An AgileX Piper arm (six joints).
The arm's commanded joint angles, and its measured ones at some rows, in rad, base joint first. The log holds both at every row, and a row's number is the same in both.
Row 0, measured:
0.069 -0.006 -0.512 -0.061 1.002 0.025
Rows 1 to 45, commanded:
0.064 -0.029 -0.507 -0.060 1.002 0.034
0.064 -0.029 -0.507 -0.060 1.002 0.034
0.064 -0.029 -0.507 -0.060 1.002 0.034
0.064 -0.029 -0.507 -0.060 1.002 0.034
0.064 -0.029 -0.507 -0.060 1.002 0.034
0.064 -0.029 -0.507 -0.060 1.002 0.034
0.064 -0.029 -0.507 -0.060 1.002 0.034
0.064 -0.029 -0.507 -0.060 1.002 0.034
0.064 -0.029 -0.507 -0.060 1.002 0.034
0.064 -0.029 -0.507 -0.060 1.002 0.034
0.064 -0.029 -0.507 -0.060 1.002 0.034
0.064 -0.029 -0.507 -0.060 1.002 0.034
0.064 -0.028 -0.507 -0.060 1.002 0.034
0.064 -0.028 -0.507 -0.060 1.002 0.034
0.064 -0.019 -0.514 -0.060 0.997 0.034
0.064 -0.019 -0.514 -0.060 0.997 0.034
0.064 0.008 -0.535 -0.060 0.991 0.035
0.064 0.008 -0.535 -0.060 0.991 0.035
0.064 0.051 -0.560 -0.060 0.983 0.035
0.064 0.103 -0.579 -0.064 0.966 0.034
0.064 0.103 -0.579 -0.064 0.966 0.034
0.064 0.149 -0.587 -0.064 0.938 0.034
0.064 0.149 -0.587 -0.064 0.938 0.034
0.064 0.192 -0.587 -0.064 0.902 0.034
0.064 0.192 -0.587 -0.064 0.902 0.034
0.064 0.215 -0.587 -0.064 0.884 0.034
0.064 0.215 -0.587 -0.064 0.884 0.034
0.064 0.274 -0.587 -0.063 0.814 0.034
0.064 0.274 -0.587 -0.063 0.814 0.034
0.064 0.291 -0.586 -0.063 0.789 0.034
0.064 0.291 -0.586 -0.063 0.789 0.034
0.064 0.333 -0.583 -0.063 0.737 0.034
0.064 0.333 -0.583 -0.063 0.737 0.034
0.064 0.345 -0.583 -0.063 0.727 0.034
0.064 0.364 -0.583 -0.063 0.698 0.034
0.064 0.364 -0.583 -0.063 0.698 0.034
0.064 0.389 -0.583 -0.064 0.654 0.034
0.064 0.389 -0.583 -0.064 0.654 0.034
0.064 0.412 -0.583 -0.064 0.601 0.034
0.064 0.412 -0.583 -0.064 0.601 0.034
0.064 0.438 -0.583 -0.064 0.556 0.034
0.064 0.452 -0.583 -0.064 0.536 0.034
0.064 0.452 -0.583 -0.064 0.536 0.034
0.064 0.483 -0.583 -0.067 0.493 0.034
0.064 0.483 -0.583 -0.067 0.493 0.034
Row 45, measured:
0.069 0.450 -0.582 -0.061 0.566 0.025
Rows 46 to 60, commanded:
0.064 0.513 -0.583 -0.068 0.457 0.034
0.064 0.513 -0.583 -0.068 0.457 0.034
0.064 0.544 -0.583 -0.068 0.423 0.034
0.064 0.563 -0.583 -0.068 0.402 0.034
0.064 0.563 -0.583 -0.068 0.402 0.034
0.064 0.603 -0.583 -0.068 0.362 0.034
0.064 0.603 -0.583 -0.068 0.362 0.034
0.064 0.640 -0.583 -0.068 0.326 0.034
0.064 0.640 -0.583 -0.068 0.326 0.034
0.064 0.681 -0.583 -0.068 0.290 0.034
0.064 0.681 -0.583 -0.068 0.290 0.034
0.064 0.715 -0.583 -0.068 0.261 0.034
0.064 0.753 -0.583 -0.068 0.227 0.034
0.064 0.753 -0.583 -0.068 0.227 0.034
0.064 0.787 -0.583 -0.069 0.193 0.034
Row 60, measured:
0.069 0.747 -0.582 -0.062 0.251 0.025
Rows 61 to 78, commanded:
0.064 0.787 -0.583 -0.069 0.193 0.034
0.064 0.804 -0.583 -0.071 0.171 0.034
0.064 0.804 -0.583 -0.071 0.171 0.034
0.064 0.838 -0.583 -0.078 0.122 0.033
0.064 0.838 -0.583 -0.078 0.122 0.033
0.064 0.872 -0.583 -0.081 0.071 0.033
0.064 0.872 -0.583 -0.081 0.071 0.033
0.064 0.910 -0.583 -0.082 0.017 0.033
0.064 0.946 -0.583 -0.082 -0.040 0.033
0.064 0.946 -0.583 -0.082 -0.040 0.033
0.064 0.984 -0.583 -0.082 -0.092 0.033
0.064 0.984 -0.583 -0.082 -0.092 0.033
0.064 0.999 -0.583 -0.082 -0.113 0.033
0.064 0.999 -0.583 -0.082 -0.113 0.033
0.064 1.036 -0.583 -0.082 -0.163 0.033
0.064 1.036 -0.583 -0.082 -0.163 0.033
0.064 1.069 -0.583 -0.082 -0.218 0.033
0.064 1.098 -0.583 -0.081 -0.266 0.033
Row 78, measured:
0.069 1.065 -0.582 -0.076 -0.185 0.025
